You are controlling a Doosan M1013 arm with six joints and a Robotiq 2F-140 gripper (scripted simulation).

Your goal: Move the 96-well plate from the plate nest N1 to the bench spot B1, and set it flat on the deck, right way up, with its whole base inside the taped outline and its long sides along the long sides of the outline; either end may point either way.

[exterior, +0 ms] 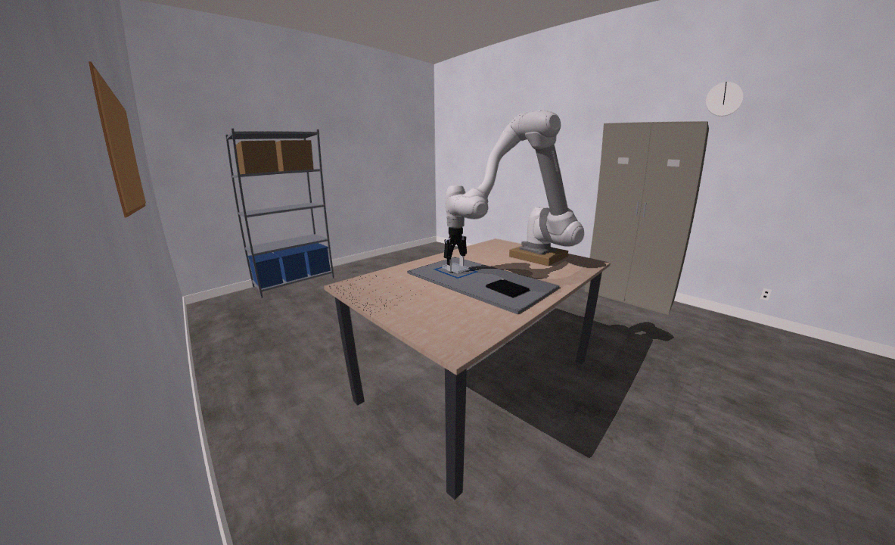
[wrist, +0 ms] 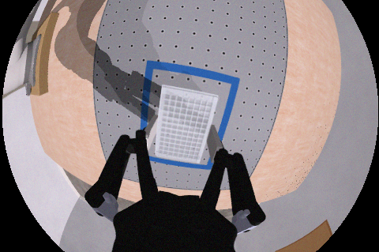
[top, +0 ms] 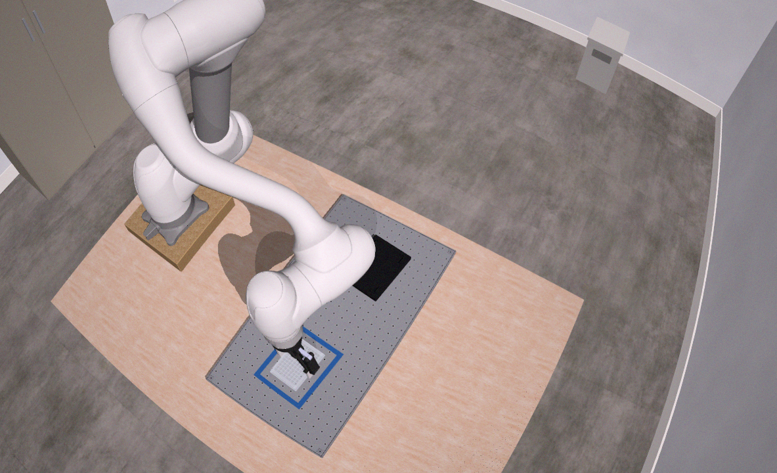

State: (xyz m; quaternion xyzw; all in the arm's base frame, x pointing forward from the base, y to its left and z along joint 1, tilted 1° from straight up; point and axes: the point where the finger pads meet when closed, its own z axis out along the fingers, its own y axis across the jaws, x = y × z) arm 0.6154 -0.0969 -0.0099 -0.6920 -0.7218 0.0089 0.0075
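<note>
Now: the white 96-well plate 2 cm below my hand. Round my hand: black plate nest 2 cm behind, 35 cm to the left, 3 cm below.
</note>
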